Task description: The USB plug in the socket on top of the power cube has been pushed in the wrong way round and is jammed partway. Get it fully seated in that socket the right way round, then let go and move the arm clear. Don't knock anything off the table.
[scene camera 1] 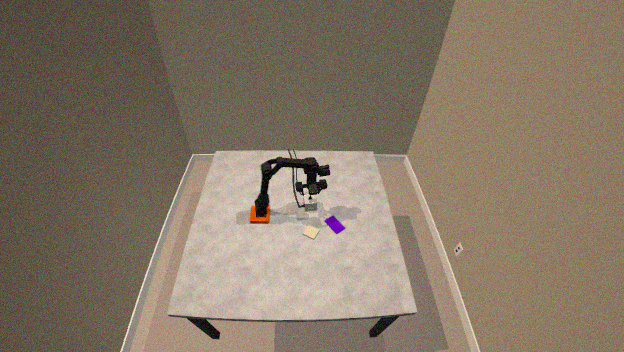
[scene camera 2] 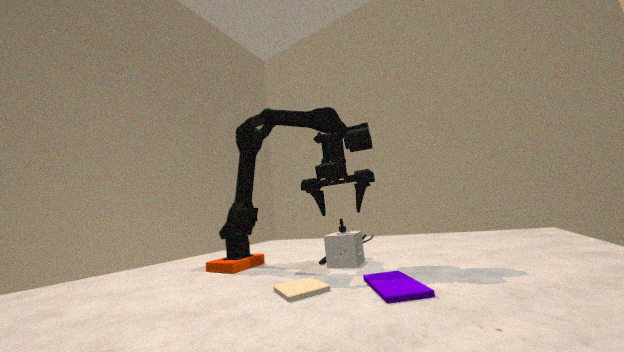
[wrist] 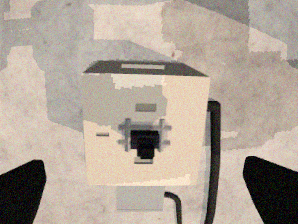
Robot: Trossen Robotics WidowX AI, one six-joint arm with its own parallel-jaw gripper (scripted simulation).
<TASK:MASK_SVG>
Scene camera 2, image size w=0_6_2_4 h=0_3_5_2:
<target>my gripper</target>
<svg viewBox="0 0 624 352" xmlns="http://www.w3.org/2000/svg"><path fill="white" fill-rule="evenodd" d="M324 155L321 160L322 163L315 166L317 179L302 180L301 190L310 193L314 197L322 215L325 216L324 192L320 190L321 187L357 182L354 185L356 190L357 213L359 213L367 186L370 186L369 182L375 182L374 173L369 169L354 171L354 175L348 176L344 153L335 152Z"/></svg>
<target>purple flat tile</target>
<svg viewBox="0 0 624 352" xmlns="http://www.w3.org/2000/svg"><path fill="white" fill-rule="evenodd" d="M364 275L364 280L386 303L435 297L433 289L400 271Z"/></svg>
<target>beige flat tile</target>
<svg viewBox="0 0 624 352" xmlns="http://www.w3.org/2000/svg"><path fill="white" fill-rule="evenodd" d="M331 288L329 284L312 277L306 277L274 285L273 291L291 303L329 292Z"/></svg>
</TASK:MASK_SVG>
